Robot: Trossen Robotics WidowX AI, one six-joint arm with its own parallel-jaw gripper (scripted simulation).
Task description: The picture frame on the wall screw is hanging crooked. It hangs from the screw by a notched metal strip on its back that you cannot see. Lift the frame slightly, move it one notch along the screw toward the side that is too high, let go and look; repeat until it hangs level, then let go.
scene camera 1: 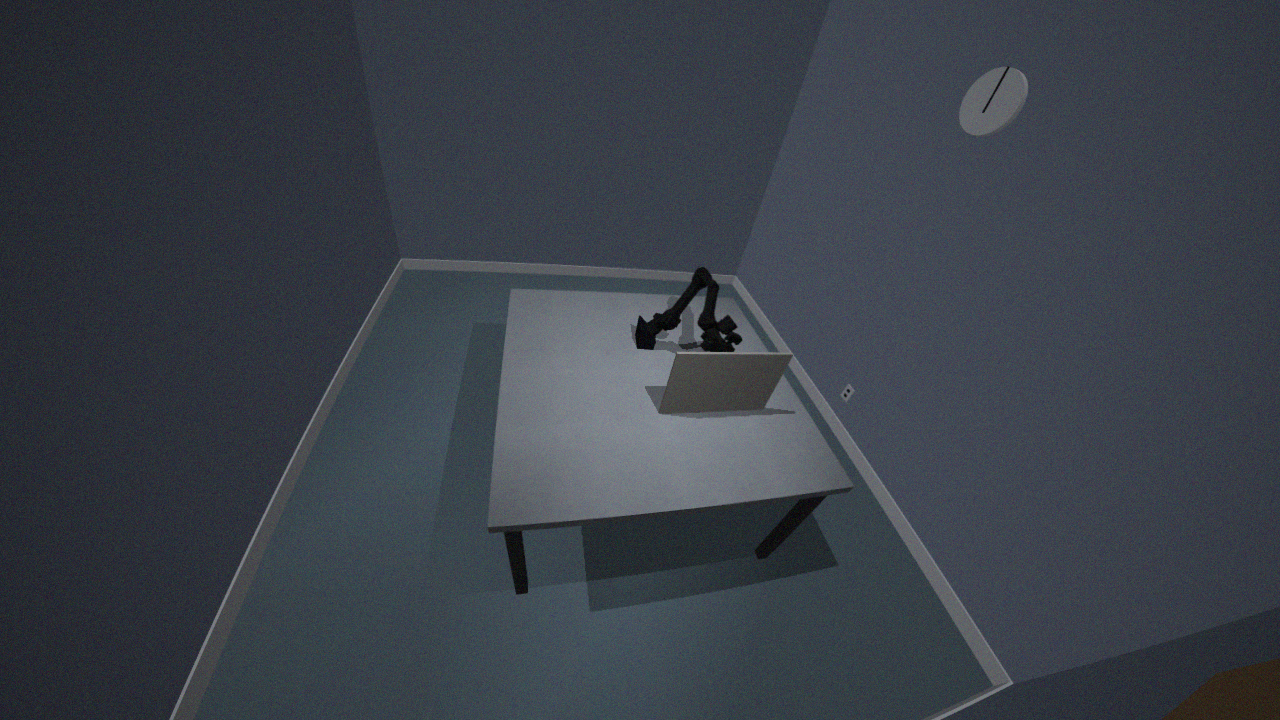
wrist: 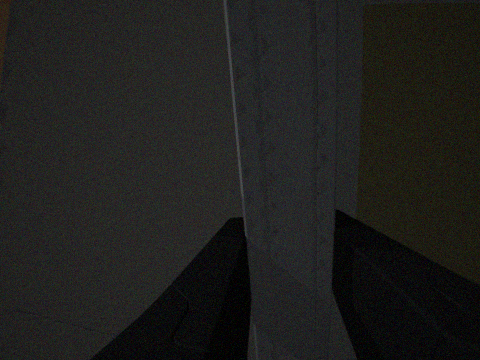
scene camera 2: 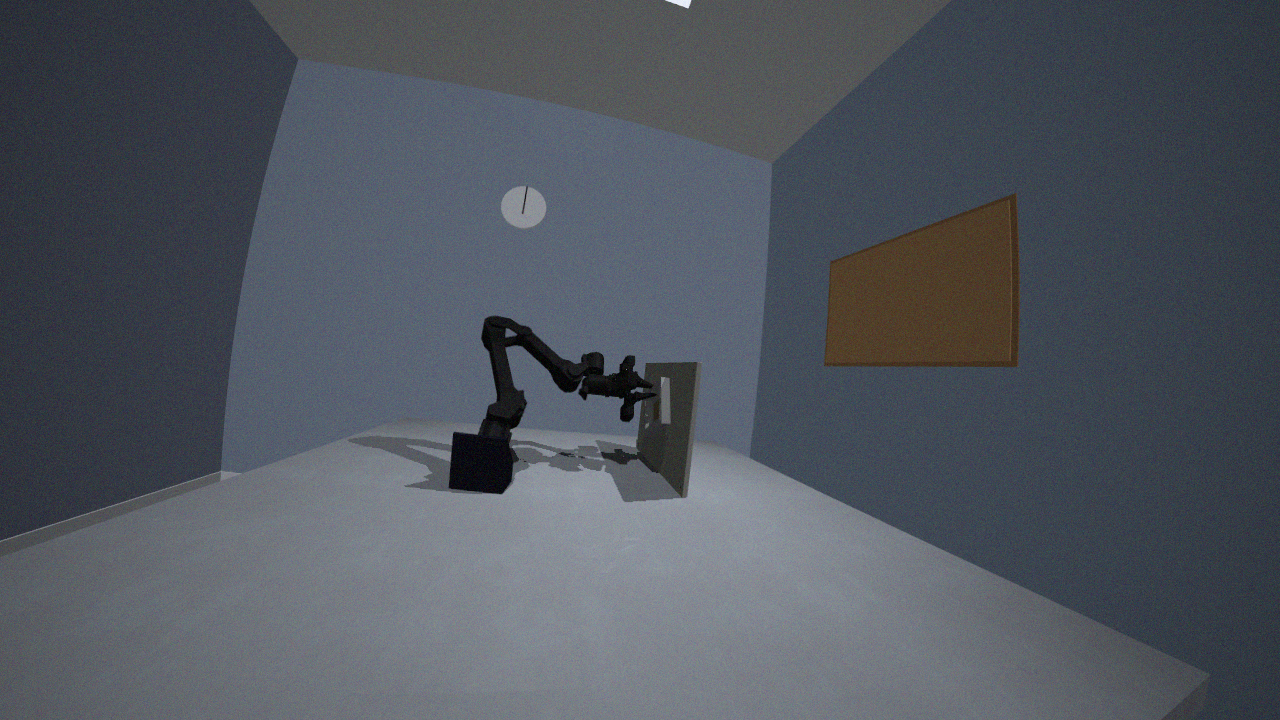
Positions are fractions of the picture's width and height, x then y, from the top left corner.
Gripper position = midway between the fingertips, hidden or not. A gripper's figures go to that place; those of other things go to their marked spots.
Scene:
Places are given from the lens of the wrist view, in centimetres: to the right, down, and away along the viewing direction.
my gripper (wrist: 0.59, 0.64): 1, 1, 10
picture frame (wrist: 0.76, 0.32): 3, -2, 9

